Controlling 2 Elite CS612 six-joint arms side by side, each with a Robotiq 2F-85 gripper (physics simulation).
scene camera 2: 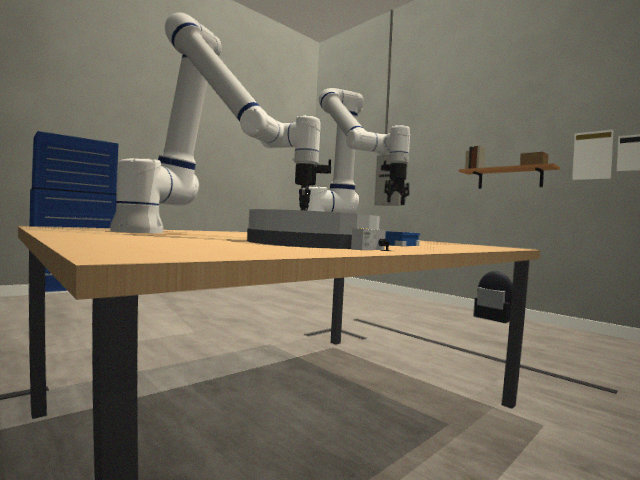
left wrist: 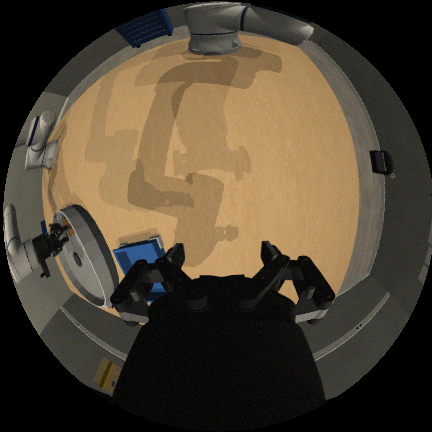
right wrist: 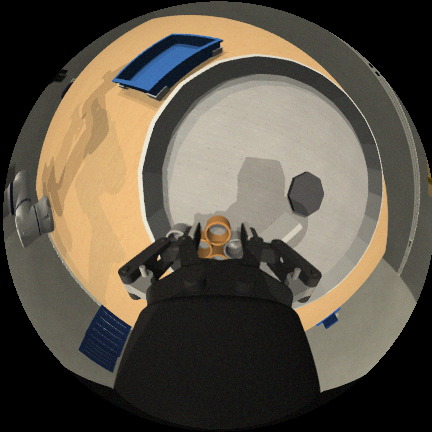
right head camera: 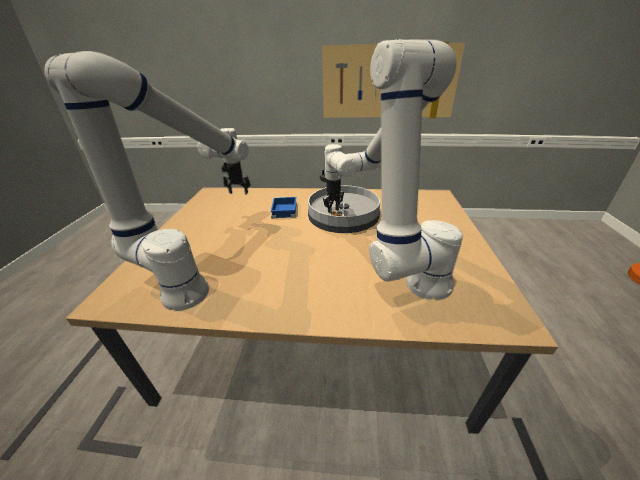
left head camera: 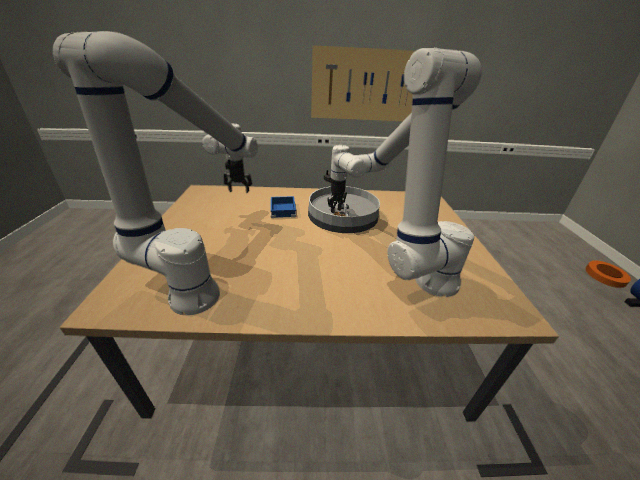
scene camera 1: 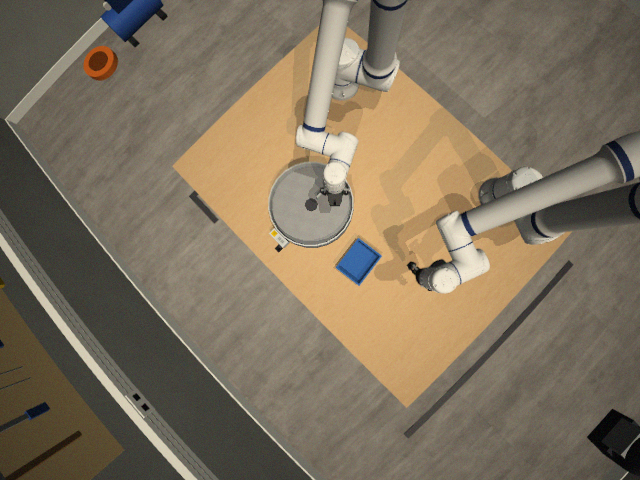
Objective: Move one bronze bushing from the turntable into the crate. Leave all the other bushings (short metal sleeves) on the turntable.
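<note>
The round grey turntable (left head camera: 343, 222) (scene camera 1: 294, 222) (right wrist: 270, 120) holds several bushings. In the right wrist view, a bronze bushing (right wrist: 218, 221) stands upright between the open fingertips of my right gripper (right wrist: 220, 229) (left head camera: 338, 209) (scene camera 2: 305, 208). Another bronze bushing (right wrist: 204, 248) and a grey bushing (right wrist: 235, 248) stand close behind it, partly hidden. Another grey bushing (right wrist: 176, 231) lies outside the left-hand finger in that view. My left gripper (left wrist: 222, 250) (left head camera: 237, 190) (scene camera 2: 397, 202) is open and empty, high above the table. The blue crate (scene camera 1: 358, 261) (right wrist: 165, 67) stands beside the turntable and looks empty.
The turntable has a raised wall, a dark centre hub (right wrist: 306, 194) (scene camera 1: 310, 204) and a pale bar (right wrist: 285, 237) close to the bushings. A small control box (scene camera 1: 278, 237) (scene camera 2: 364, 239) sits at its outer edge. Both arms stand on the wooden table (left head camera: 361, 310).
</note>
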